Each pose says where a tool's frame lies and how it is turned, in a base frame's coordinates. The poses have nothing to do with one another.
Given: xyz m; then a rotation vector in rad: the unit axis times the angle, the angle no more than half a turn.
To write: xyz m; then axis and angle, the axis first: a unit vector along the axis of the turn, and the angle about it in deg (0 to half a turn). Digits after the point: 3 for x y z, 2 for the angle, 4 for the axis.
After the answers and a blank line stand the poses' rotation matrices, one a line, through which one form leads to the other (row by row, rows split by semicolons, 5 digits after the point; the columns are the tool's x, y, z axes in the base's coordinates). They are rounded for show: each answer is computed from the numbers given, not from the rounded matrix.
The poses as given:
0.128, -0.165, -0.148, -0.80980, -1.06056, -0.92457
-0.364, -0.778, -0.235, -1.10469, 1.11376, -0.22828
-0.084, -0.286, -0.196, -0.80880, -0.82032, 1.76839
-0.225, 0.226, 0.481, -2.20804, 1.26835, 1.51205
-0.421, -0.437, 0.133, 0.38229, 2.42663, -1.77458
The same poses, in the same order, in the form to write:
0.128, -0.165, -0.148, -0.4988, -0.6533, -0.5695, 93.01
-0.364, -0.778, -0.235, -0.6969, 0.7026, -0.1440, 90.83
-0.084, -0.286, -0.196, -0.3832, -0.3887, 0.8379, 120.92
-0.225, 0.226, 0.481, -0.7456, 0.4283, 0.5106, 169.68
-0.421, -0.437, 0.133, 0.1261, 0.8007, -0.5856, 173.63

0.20935 0.91176 -0.35336; -0.22572 0.39667 0.88978; 0.95143 -0.10651 0.28885
0.47821 -0.35268 0.80432; -0.64067 0.48633 0.59416; -0.60072 -0.79943 0.00662
-0.29157 -0.49329 -0.81954; 0.94429 -0.28519 -0.16429; -0.15268 -0.82179 0.54896
0.11897 -0.72493 -0.67847; -0.54202 -0.61994 0.56735; -0.83190 0.30024 -0.46668
-0.96210 0.26633 -0.05849; 0.13647 0.28458 -0.94889; -0.23607 -0.92091 -0.31015

